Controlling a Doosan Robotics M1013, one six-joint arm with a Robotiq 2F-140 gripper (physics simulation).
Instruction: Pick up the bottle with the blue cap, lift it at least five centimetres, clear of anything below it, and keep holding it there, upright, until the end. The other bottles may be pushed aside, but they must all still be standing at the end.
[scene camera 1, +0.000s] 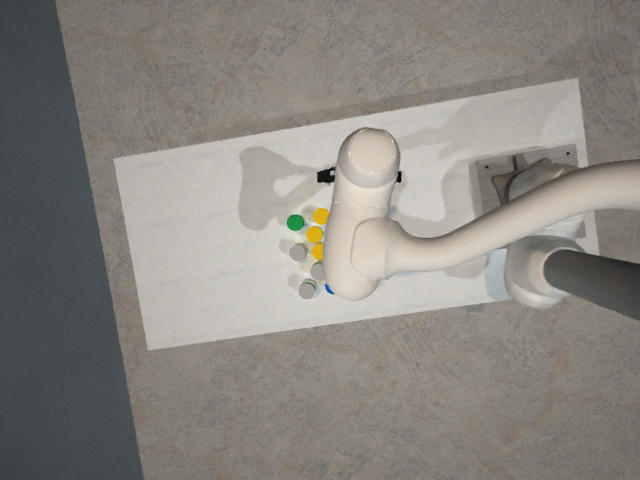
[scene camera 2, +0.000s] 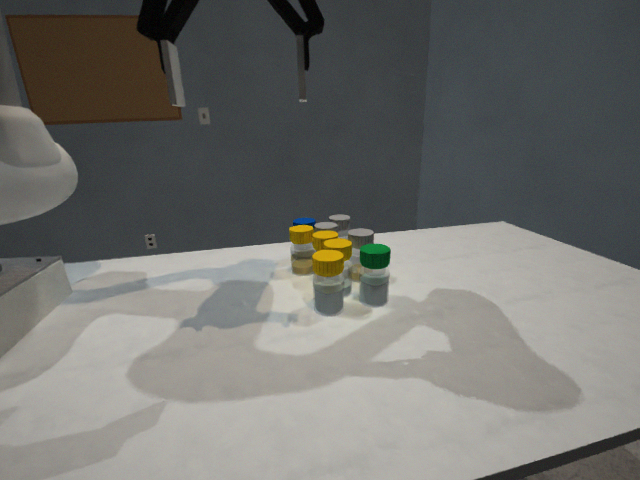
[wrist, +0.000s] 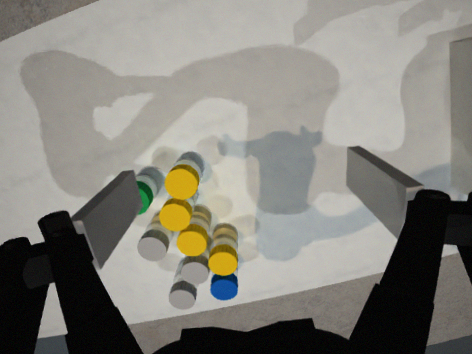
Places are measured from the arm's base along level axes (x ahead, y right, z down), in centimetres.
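Pixels of known places: gripper, between the fingertips: (scene camera 2: 240, 103) (wrist: 241, 177).
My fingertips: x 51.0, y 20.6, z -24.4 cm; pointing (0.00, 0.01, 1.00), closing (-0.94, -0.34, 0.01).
For each thing: its top centre in the pictures, then the offset to it from my fingertips. Level surfaces: height alone.
- bottle with the blue cap, centre of its top: (wrist: 224, 290) (scene camera 2: 304, 220) dx +17.1, dy -28.2, dz +23.7 cm
- yellow-capped bottle, centre of its top: (wrist: 222, 264) (scene camera 2: 301, 228) dx +14.3, dy -22.4, dz +23.7 cm
- green-capped bottle, centre of its top: (wrist: 133, 201) (scene camera 2: 375, 248) (scene camera 1: 294, 222) dx +22.0, dy -4.1, dz +23.7 cm
- white table, height of its surface: dz +34.2 cm
The bottle with the blue cap (scene camera 1: 329, 288) (scene camera 2: 303, 222) (wrist: 224, 287) stands upright at the edge of a group of bottles. In scene camera 1 the arm covers most of it; in scene camera 2 a yellow-capped bottle (scene camera 2: 301, 250) (wrist: 223, 261) stands in front of it. Grey-capped bottles (scene camera 1: 307, 289) (scene camera 2: 339, 222) (wrist: 182, 295) stand beside it. My gripper (scene camera 2: 239, 102) (wrist: 241, 177) is wide open and empty, pointing down, high above the table. In scene camera 1 the arm hides most of the gripper, which is off to the yellow-capped side of the group, away from the blue cap.
A green-capped bottle (scene camera 1: 295, 222) (scene camera 2: 374, 273) (wrist: 144, 197) and more yellow-capped bottles (scene camera 1: 321, 215) (scene camera 2: 328, 281) (wrist: 182, 181) stand upright in the group on the white table (scene camera 1: 206, 310) (scene camera 2: 206, 439) (wrist: 310, 280). The arm's base plate (scene camera 1: 485, 180) is at the right in scene camera 1.
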